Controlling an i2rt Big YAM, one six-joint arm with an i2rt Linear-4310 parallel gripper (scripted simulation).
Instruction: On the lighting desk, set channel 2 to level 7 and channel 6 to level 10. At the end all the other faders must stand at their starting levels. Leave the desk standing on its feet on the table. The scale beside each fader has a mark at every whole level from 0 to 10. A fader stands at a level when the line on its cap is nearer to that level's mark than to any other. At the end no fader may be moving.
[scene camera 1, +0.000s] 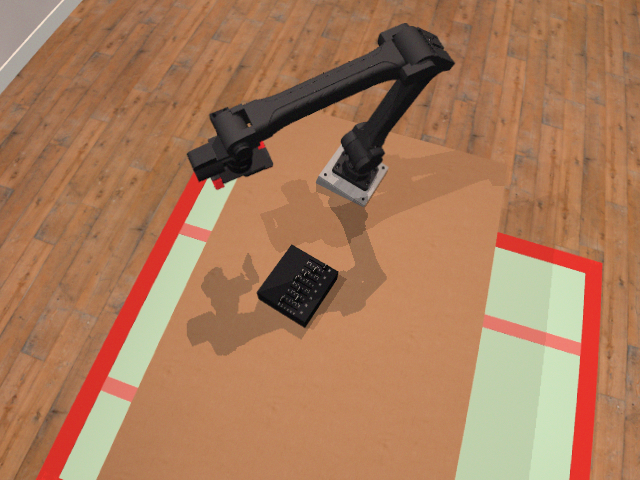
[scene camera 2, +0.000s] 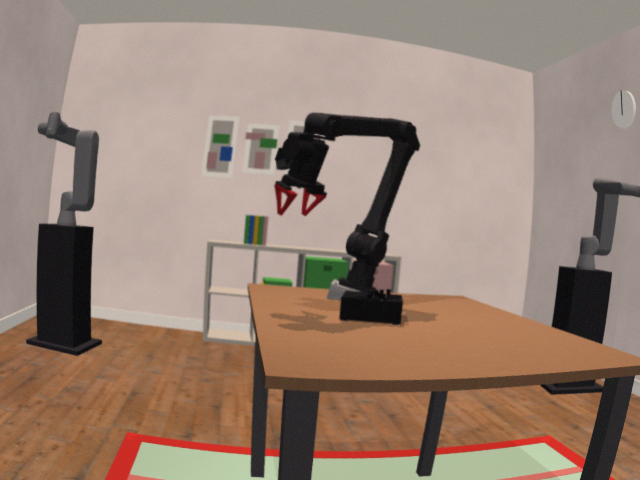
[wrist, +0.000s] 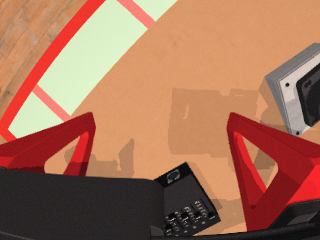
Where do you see my gripper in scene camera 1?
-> At 239, 172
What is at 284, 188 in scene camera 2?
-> My gripper.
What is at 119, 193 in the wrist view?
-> My gripper.
